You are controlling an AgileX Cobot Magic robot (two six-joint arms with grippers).
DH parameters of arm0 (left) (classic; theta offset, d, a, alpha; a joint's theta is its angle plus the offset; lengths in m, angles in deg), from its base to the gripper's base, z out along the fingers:
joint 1: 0 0.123 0 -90
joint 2: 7.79 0 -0.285 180
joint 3: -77.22 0 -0.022 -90
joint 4: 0 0.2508 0 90
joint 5: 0 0 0.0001 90
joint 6: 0 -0.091 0 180
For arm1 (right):
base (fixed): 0 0 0 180
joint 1: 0 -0.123 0 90
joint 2: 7.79 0 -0.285 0
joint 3: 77.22 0 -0.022 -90
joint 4: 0 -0.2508 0 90
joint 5: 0 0 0.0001 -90
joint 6: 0 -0.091 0 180
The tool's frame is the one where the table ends.
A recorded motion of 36 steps. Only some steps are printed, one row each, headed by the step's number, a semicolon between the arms.
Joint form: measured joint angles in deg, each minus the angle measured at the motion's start. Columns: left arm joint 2, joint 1, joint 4, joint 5, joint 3, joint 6; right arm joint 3, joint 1, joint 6, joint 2, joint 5, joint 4.
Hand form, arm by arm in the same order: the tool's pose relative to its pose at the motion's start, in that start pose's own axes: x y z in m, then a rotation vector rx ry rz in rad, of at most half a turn. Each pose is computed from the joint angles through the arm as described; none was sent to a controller.
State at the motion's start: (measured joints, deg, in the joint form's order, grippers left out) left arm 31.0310 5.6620 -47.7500 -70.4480 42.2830 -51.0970; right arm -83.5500 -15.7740 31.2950 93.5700 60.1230 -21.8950
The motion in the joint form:
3: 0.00 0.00 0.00 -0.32 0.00 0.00; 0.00 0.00 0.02 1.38 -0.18 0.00
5: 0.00 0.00 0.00 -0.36 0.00 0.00; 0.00 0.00 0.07 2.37 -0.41 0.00
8: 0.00 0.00 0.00 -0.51 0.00 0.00; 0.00 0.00 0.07 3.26 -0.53 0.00
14: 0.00 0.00 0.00 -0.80 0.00 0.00; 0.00 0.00 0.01 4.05 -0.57 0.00
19: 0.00 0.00 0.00 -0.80 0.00 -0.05; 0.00 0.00 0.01 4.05 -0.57 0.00
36: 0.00 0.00 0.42 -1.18 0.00 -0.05; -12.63 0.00 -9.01 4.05 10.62 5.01
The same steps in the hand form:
3: 0.0003 -0.0004 0.0000 0.0043 0.0035 0.0000; 0.0004 -0.0032 0.0091 -0.0061 0.0187 0.0074
5: 0.0004 -0.0004 0.0000 0.0049 0.0039 0.0000; 0.0006 -0.0056 0.0157 -0.0096 0.0307 0.0121
8: 0.0005 -0.0006 0.0000 0.0069 0.0056 0.0000; 0.0011 -0.0076 0.0216 -0.0135 0.0427 0.0171
14: 0.0008 -0.0010 0.0000 0.0109 0.0088 0.0000; 0.0017 -0.0094 0.0269 -0.0176 0.0544 0.0226
19: 0.0008 -0.0010 0.0000 0.0109 0.0088 0.0009; 0.0017 -0.0094 0.0269 -0.0176 0.0544 0.0226
36: 0.0017 -0.0011 0.0000 0.0117 0.0183 0.0033; -0.0243 -0.0063 -0.0209 0.0326 0.0656 0.0757

